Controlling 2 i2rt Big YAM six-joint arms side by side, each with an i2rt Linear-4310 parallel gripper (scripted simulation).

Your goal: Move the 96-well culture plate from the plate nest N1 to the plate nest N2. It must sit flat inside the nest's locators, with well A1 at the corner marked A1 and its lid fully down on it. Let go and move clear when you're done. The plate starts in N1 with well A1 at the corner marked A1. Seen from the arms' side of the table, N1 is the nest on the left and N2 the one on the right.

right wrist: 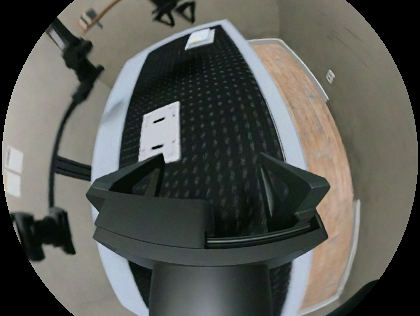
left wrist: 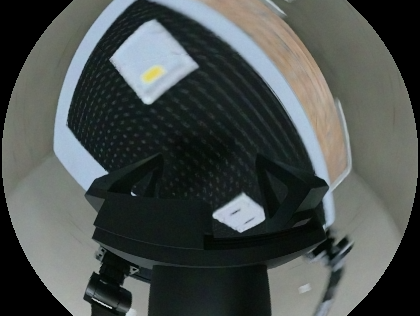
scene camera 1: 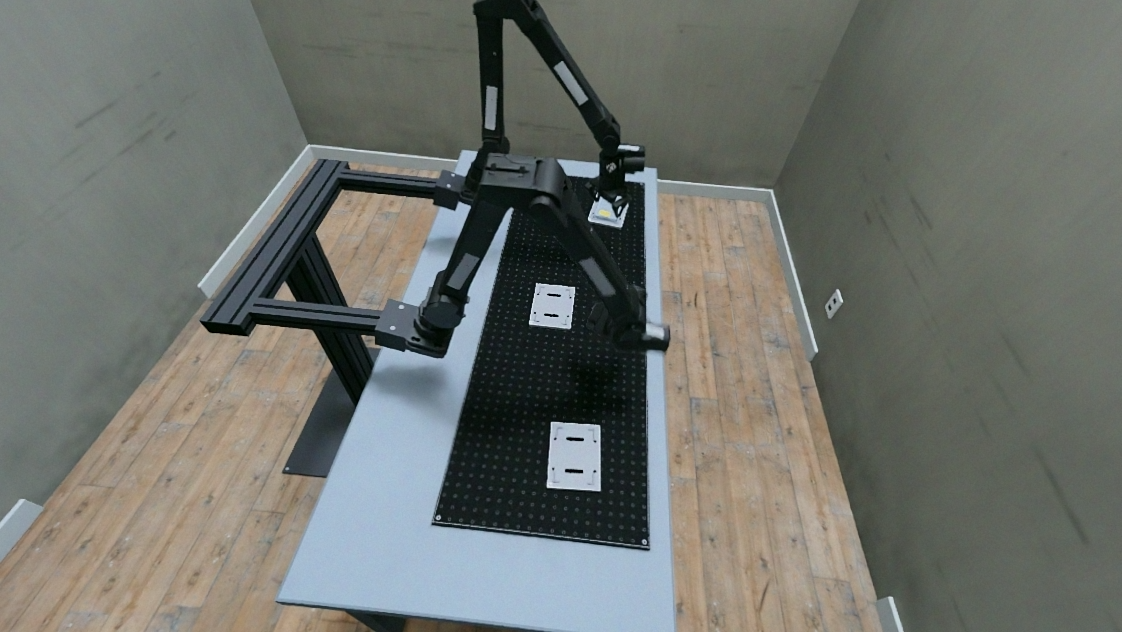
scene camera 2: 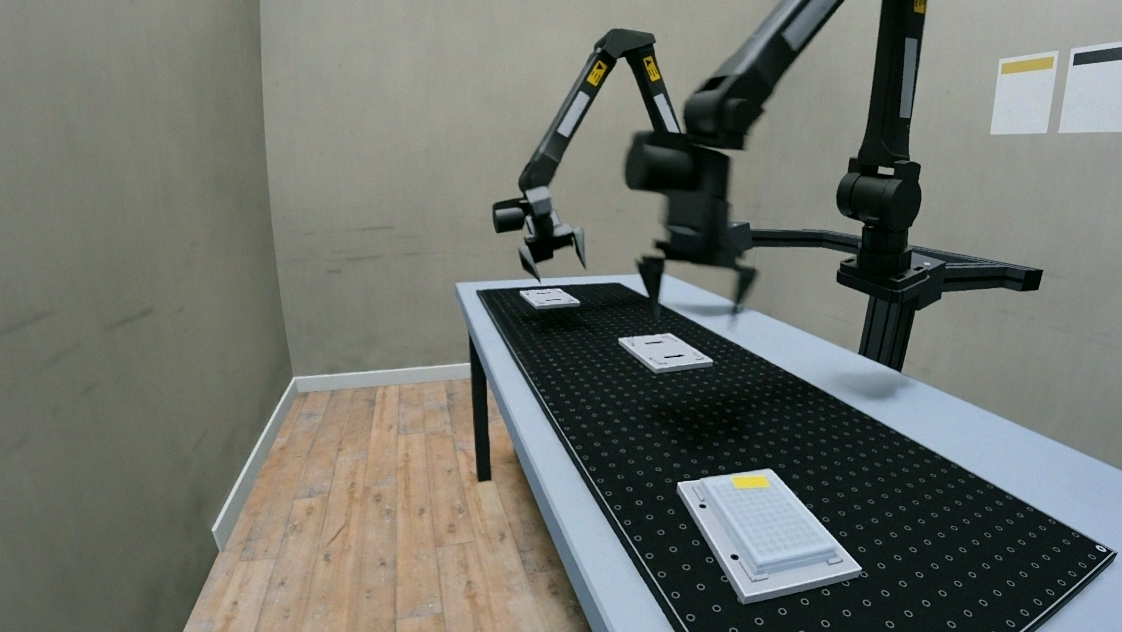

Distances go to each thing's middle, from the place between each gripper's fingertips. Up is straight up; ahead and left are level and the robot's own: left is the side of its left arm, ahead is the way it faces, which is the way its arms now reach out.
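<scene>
My left hand (scene camera 2: pixel 695 329) is 14 cm past the white nest (scene camera 2: pixel 669 347), 29 cm to the left of it and 16 cm above it. There is also nest N2 (scene camera 1: pixel 564 454), which from my left hand is 4 cm behind, 76 cm to the right and 16 cm below.
With my right hand (scene camera 2: pixel 564 276) I am 130 mm to the right of the white nest, 170 mm past it and 140 mm above it. Nest N2 is 330 mm to the right of my right hand, 70 mm behind it and 140 mm below it.
</scene>
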